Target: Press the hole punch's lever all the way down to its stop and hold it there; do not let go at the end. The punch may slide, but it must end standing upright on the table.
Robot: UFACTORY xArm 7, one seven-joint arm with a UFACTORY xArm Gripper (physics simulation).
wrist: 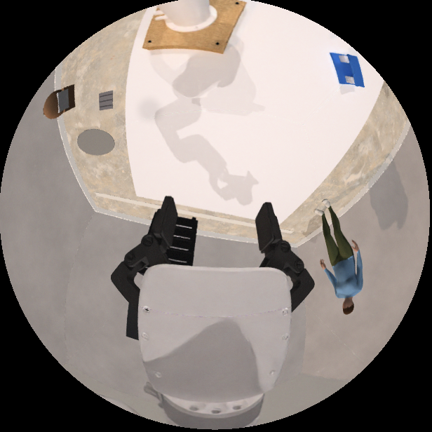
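A small blue object with two pale metallic patches, which looks like the hole punch (356, 71), is on the white table top (300, 125) at the upper right of the wrist view. It is small in the view, so how far its lever is down cannot be told. My gripper (217, 207) is open with nothing between its fingers. It is well apart from the blue object, which lies far beyond the right finger.
The robot's white base stands on a wooden board (175, 41) at the top. A grey oval (96, 142) and a small grey slotted patch (106, 100) are at the left. A black slatted object (185, 242) shows beside the left finger. A person (347, 275) is at the right.
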